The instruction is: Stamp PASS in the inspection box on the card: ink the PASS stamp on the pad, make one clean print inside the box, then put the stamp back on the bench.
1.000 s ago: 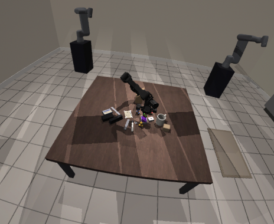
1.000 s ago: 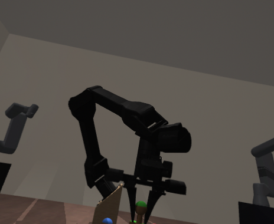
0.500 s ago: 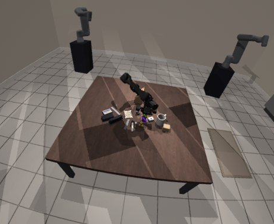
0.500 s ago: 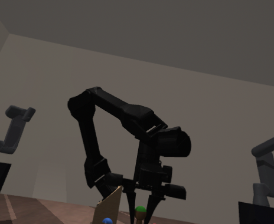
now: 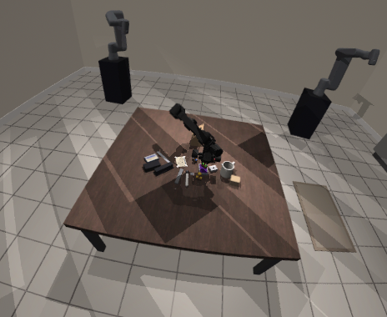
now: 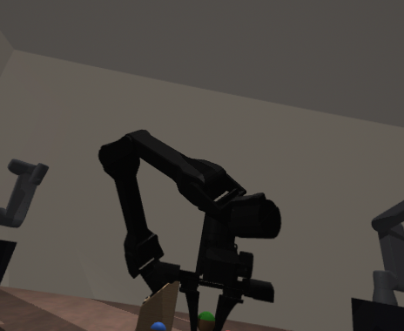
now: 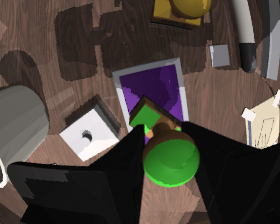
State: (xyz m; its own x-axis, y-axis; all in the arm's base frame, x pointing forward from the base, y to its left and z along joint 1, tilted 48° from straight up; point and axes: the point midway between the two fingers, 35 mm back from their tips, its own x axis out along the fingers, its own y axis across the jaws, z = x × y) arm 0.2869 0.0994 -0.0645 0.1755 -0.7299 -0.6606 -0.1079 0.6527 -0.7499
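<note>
Right now the purple ink pad is 6 cm below my gripper tip. The rest, counted from my gripper tip: yellow stamp (9 cm ahead, 4 cm below, 1 cm to the right); blue stamp (8 cm to the right, 8 cm behind, 4 cm below); PASS stamp (right at my gripper tip).
</note>
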